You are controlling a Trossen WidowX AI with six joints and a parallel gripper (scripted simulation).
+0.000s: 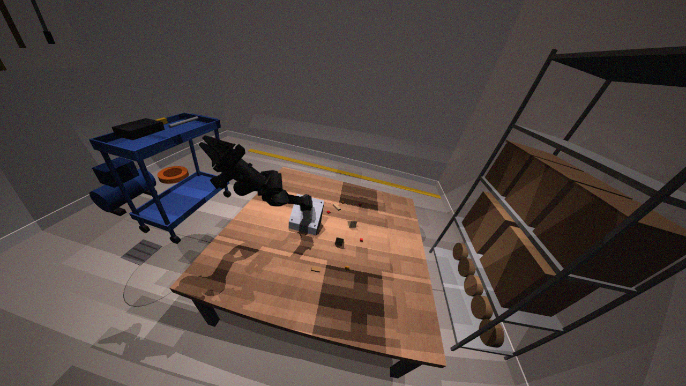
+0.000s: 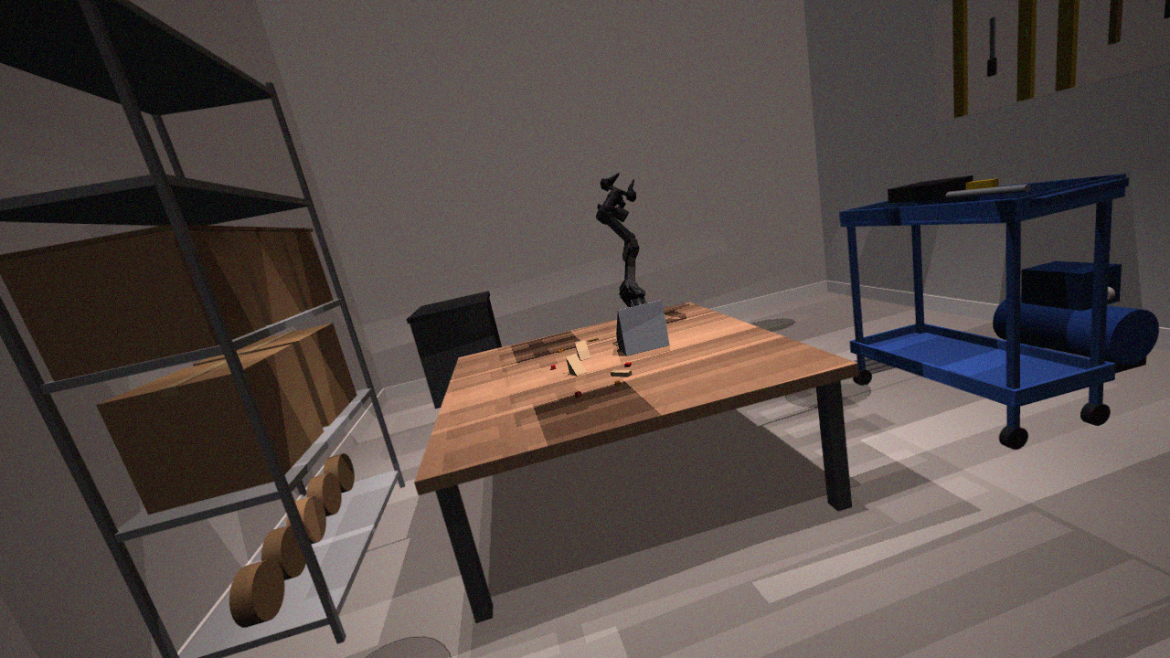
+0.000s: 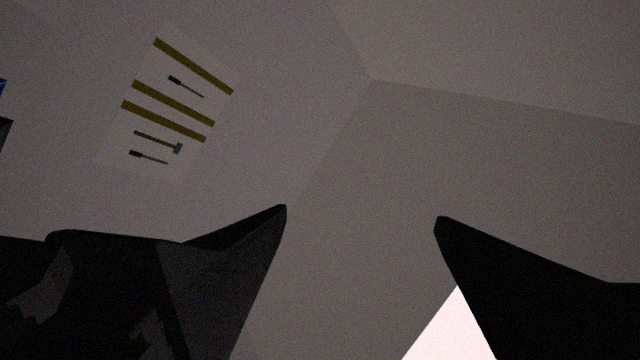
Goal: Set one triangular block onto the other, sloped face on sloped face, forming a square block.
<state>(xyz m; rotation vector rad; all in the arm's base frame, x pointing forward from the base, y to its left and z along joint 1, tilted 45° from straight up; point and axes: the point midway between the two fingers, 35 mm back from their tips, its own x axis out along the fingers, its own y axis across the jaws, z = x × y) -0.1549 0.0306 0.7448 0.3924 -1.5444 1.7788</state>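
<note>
Right now my gripper tip is 70 cm above the pale triangular block, 58 cm to the right of it and 52 cm short of it. Also, from my gripper tip: pale flat bar (75 cm to the left, 71 cm below, 38 cm ahead).
</note>
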